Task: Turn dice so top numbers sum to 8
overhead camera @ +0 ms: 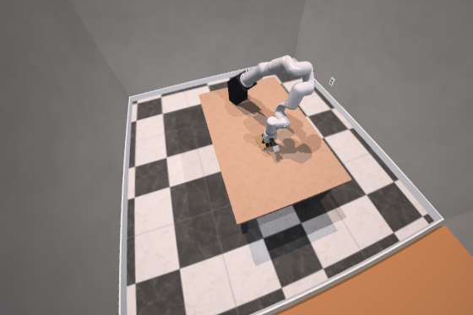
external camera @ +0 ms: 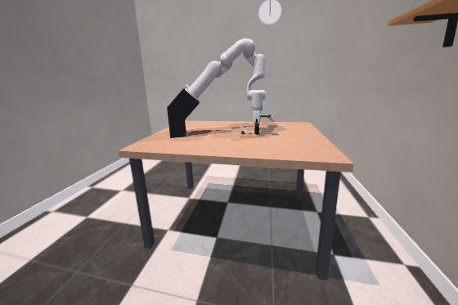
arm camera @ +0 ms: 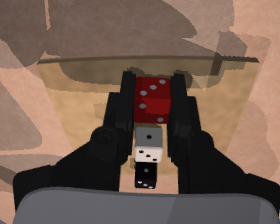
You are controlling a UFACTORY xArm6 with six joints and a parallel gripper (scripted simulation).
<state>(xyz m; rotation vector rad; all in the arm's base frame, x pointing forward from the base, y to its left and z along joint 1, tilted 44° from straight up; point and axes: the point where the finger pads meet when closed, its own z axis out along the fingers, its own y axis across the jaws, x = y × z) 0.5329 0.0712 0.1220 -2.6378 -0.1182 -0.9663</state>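
Now: the red die 10 mm below my hand. The rest, counted from my hand: white die: 50 mm behind, 20 mm below, 10 mm to the right; tan mat: 50 mm behind, 30 mm below, 10 mm to the right.
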